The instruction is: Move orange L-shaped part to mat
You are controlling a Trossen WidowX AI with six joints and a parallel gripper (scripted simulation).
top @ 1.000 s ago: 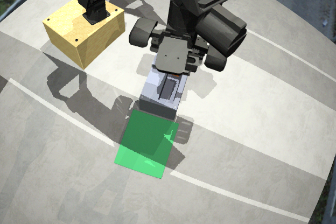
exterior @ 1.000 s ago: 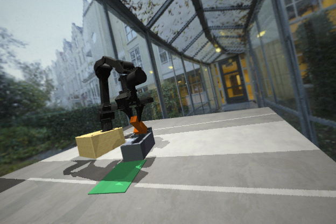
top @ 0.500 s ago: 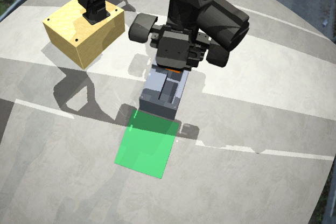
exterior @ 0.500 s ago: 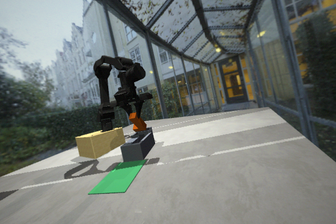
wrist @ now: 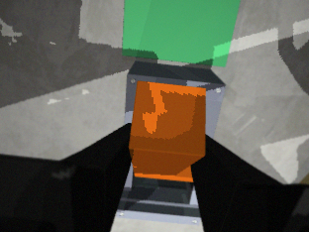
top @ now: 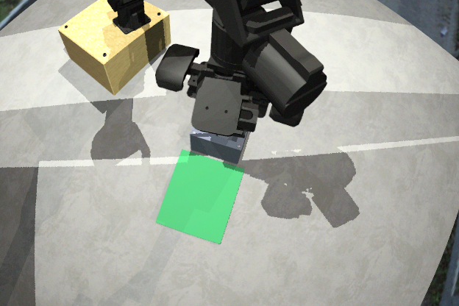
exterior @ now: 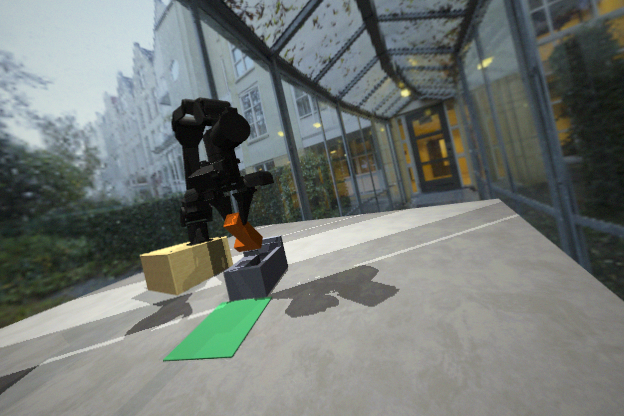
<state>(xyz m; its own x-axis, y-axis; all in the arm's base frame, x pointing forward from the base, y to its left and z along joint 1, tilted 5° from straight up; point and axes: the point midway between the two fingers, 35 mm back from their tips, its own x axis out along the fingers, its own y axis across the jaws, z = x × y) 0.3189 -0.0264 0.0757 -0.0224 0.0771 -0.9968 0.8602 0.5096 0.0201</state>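
The green mat is 3 cm ahead of my gripper tip, 8 cm to the right of it and 17 cm below it. The rest, counted from my gripper tip: orange L-shaped part 3 cm behind, 2 cm to the left, 3 cm below.
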